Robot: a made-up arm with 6 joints.
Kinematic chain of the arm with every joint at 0, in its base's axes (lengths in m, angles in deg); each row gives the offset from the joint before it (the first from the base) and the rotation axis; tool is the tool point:
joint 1: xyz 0 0 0.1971 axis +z
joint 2: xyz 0 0.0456 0 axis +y
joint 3: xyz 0 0 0.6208 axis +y
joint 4: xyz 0 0 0.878 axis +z
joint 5: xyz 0 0 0 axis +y
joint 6: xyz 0 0 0.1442 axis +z
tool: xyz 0 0 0
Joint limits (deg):
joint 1: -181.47..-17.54
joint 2: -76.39..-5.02
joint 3: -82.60..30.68
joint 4: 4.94..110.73
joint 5: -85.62..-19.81
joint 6: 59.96..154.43
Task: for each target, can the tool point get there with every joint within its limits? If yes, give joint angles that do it. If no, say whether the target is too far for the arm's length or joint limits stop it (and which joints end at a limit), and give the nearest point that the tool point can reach.
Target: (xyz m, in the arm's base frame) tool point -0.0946 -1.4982 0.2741
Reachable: no: joint limits stop it (at a limit: joint 2, joint 3, joint 4, joint 5) | nearest point -0.0244 -0.3861 1.5948 | short by 1.728 m
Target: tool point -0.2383 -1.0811 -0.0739
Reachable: no: joint limits stop it (at a limit: joint 1, joint 2, joint 3, joint 5) | nearest point -0.8275 0.1859 -0.5163 | short by 1.466 m
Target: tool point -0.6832 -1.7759 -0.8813
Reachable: no: too far | nearest point -0.8514 0.1799 -0.5083 | short by 1.998 m
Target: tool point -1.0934 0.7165 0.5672
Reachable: yes | joints -36.41 -39.73 -52.25 57.25 -76.51 92.61
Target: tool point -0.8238 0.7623 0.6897
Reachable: yes | joints -42.15 -19.89 -67.18 13.59 -79.11 88.82
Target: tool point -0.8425 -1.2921 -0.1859
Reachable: no: joint limits stop it (at a limit: joint 1, joint 2, joint 3, joint 5) | nearest point -0.8778 0.1786 -0.4987 | short by 1.504 m
